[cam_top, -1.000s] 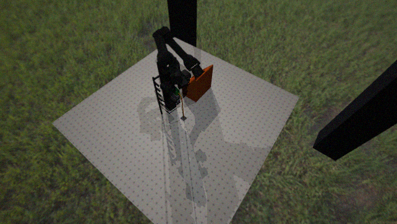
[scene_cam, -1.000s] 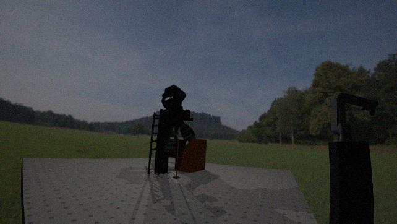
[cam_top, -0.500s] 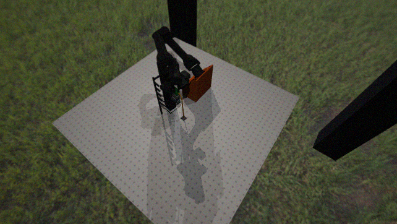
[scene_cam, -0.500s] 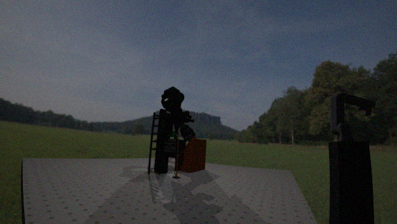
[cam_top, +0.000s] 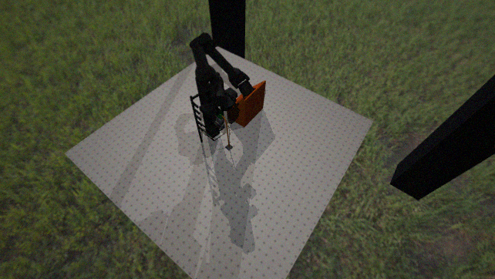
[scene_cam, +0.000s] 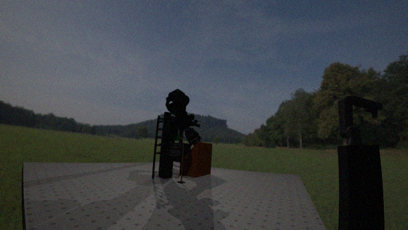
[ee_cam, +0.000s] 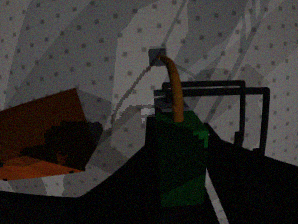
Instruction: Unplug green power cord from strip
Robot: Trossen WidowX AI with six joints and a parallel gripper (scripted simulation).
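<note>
Right now the green plug is 3 cm to the right of my gripper tip.
</note>
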